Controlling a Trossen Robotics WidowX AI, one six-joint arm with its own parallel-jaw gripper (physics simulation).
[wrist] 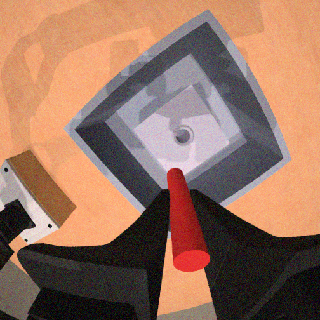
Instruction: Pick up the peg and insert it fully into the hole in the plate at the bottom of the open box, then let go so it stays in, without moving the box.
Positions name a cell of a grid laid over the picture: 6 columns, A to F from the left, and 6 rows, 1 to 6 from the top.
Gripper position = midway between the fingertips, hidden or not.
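Note:
The gripper (D4), visible. Red peg (D5), visible. Grey box (D1), likewise.

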